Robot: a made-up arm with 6 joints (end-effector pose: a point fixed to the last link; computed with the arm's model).
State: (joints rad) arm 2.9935 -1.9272 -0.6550 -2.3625 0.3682 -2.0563
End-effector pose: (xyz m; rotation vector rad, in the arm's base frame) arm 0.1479 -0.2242 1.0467 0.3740 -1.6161 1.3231
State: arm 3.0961 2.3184 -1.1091 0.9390 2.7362 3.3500
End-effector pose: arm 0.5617 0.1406 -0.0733 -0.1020 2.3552 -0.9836
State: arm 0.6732 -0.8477 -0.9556 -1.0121 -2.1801 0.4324
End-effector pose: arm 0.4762 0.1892 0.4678 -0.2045 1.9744 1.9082
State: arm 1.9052 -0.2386 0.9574 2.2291 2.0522 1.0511
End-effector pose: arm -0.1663 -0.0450 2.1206 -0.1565 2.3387 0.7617
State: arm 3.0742 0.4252 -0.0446 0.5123 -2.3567 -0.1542
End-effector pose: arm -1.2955 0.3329 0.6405 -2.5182 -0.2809 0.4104
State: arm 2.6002 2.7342 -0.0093 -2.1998 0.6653 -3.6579
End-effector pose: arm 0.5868 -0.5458 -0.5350 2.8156 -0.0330 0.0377
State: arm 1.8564 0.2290 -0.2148 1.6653 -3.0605 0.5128
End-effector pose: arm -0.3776 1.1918 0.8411 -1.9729 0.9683 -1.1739
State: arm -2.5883 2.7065 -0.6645 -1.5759 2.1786 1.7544
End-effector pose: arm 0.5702 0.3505 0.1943 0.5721 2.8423 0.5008
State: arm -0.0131 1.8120 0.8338 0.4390 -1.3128 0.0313
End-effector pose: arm 1.3990 -0.2727 -0.6551 -0.5445 2.2548 -0.0632
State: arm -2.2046 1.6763 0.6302 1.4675 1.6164 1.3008
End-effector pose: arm -0.9122 -1.1922 -0.5230 -1.7707 0.5769 -0.5737
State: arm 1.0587 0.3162 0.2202 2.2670 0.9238 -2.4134
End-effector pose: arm 0.4849 1.2304 1.1422 -0.2514 0.8009 1.6621
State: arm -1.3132 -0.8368 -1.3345 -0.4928 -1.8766 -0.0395
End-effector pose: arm -0.1542 -0.3865 0.1990 1.8113 1.5287 -0.2836
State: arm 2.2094 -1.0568 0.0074 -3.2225 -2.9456 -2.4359
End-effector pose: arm -0.1441 -0.2758 1.6408 2.3924 -0.6596 -1.4483
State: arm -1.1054 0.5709 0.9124 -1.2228 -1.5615 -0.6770
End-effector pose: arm 0.5822 -1.3729 1.0593 1.7914 0.5268 -0.0734
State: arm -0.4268 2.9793 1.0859 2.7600 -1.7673 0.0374
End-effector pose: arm -0.0028 0.2878 -1.4265 2.7930 -1.1721 -0.2373
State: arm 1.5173 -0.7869 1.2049 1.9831 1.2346 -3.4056
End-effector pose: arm -0.1759 -1.1793 1.7215 0.6255 -0.3305 2.7286
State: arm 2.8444 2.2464 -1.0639 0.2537 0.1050 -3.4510
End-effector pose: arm 0.5545 0.1147 -0.0075 0.0474 -0.0759 -0.3214
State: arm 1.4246 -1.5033 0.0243 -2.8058 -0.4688 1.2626
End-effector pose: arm -0.3481 -0.5428 1.4501 -1.8751 0.5855 -2.2483
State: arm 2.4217 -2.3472 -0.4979 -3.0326 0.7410 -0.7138
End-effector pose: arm 0.4050 -0.7267 0.8631 -0.3655 -1.8644 0.1984
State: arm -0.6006 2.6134 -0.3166 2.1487 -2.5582 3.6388
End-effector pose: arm -0.4312 0.4815 -0.7452 -1.2459 0.8672 -0.7895
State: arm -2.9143 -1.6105 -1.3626 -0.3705 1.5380 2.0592
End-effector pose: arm -0.3834 0.1802 0.4725 0.7899 -0.9410 1.1813
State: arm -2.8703 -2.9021 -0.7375 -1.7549 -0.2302 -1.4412
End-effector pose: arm 0.5353 0.0955 0.6705 0.2853 -0.9050 0.0687
